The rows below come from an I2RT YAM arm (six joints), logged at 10 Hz.
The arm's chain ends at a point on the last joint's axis. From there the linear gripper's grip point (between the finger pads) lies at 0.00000 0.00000 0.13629 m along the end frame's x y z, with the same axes.
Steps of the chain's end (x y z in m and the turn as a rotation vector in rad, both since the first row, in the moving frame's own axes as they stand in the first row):
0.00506, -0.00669, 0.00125, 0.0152, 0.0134, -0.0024
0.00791, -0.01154, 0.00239, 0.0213, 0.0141, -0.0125
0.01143, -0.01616, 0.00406, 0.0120, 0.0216, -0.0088
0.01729, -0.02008, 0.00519, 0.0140, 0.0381, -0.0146
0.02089, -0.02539, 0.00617, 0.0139, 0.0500, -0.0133
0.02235, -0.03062, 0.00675, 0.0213, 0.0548, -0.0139
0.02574, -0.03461, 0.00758, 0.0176, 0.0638, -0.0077
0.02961, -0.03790, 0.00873, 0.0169, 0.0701, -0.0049
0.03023, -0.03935, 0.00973, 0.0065, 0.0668, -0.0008
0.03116, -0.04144, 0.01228, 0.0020, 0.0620, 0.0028
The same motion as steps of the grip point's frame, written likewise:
0.00688, -0.00876, 0.00122, 0.0152, 0.0134, -0.0024
0.00981, -0.01445, 0.00235, 0.0213, 0.0141, -0.0125
0.01437, -0.01781, 0.00402, 0.0120, 0.0216, -0.0088
0.02247, -0.02203, 0.00508, 0.0140, 0.0381, -0.0146
0.02769, -0.02733, 0.00599, 0.0139, 0.0500, -0.0133
0.02979, -0.03357, 0.00651, 0.0213, 0.0548, -0.0139
0.03442, -0.03704, 0.00728, 0.0176, 0.0638, -0.0077
0.03915, -0.04022, 0.00838, 0.0169, 0.0701, -0.0049
0.03933, -0.04024, 0.00942, 0.0065, 0.0668, -0.0008
0.03960, -0.04170, 0.01202, 0.0020, 0.0620, 0.0028

